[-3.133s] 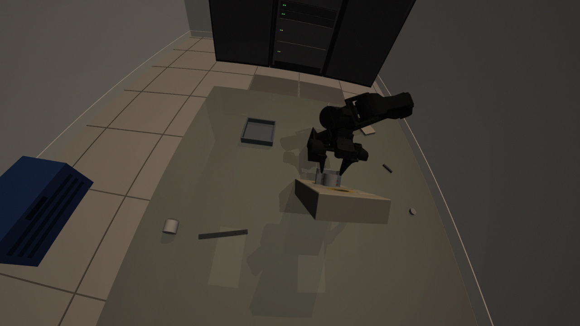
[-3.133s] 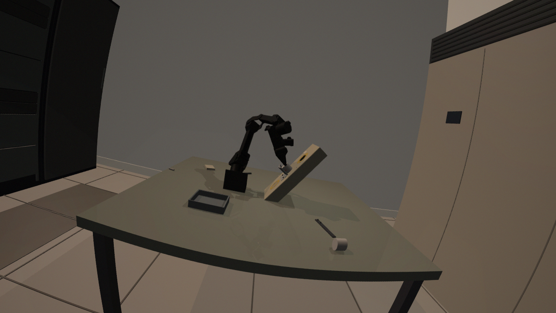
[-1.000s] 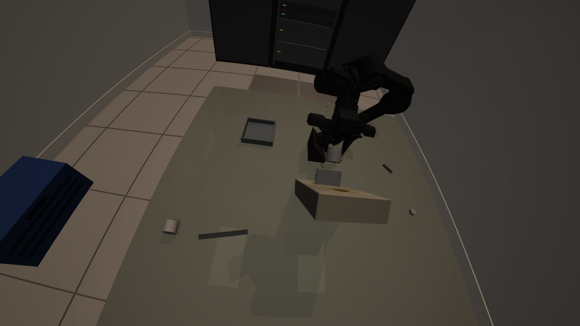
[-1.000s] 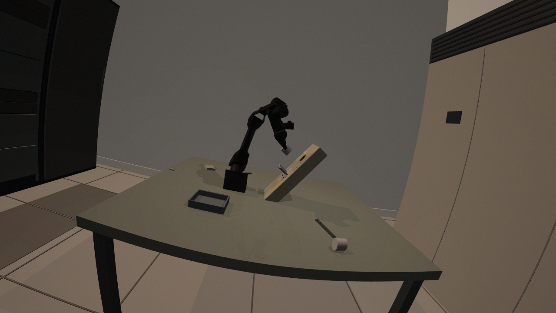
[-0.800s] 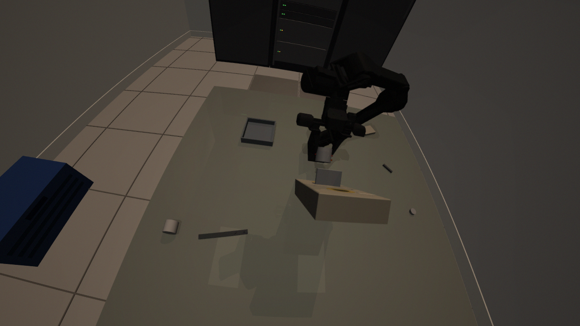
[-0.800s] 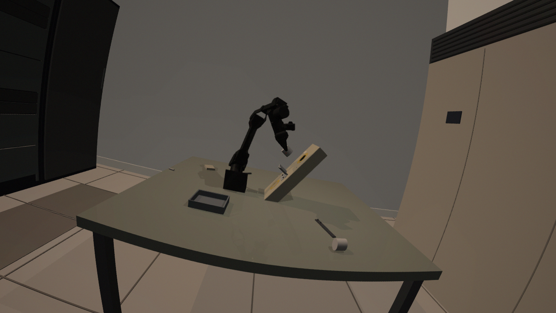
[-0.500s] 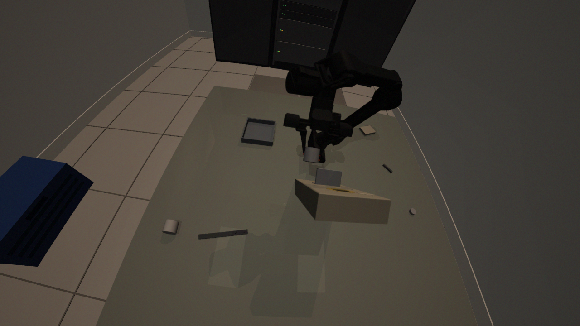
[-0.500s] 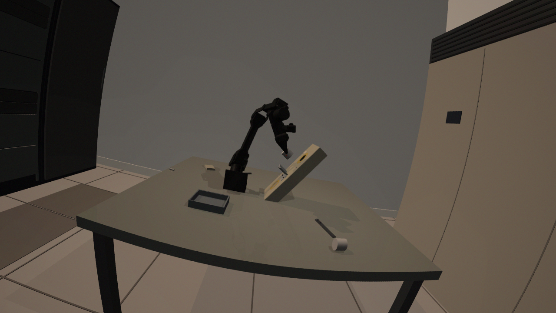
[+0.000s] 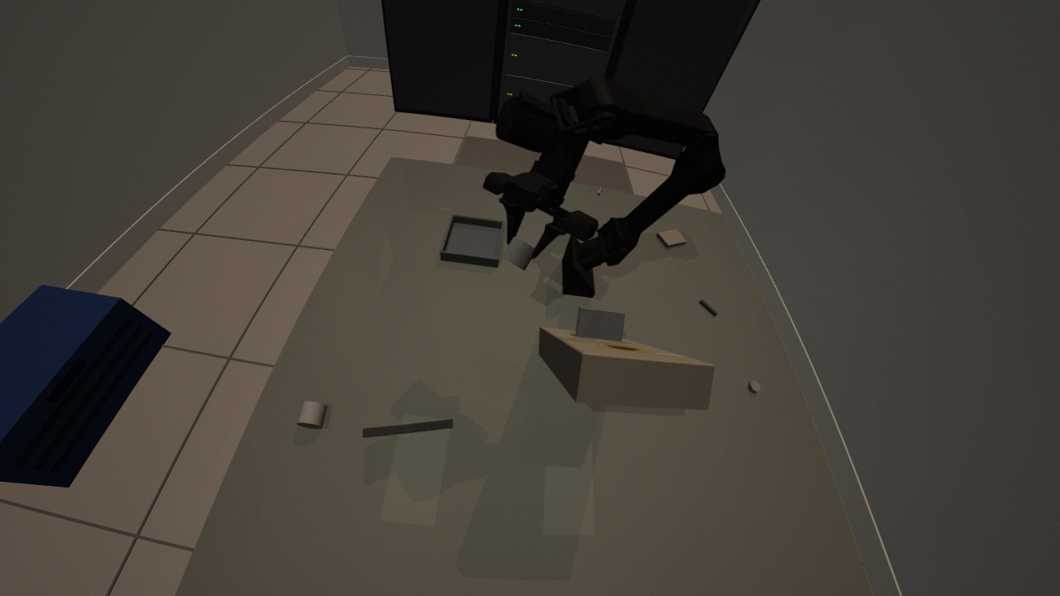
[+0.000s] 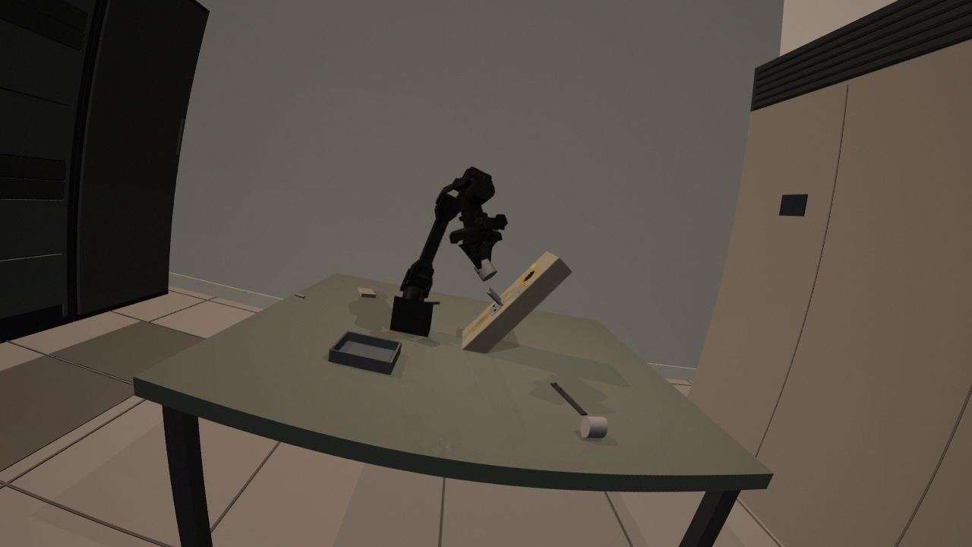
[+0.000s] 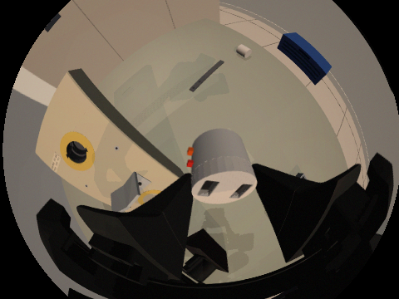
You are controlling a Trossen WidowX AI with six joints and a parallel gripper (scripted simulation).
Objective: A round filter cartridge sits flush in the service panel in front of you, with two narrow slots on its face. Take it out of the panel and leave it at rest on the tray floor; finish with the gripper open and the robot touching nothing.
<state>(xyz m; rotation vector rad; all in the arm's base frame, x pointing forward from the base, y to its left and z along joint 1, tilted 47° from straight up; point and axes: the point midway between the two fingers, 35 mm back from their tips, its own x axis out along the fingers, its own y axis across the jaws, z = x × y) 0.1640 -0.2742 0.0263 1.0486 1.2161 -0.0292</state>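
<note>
Right now the dark grey tray is 260 mm behind my gripper tip, 250 mm below it and 110 mm to the right of it. The rest, counted from my gripper tip: round filter cartridge right at my gripper tip; tan service panel 160 mm to the left, 120 mm ahead, 100 mm below; grey ledge 170 mm to the left, 120 mm below, 70 mm ahead.
</note>
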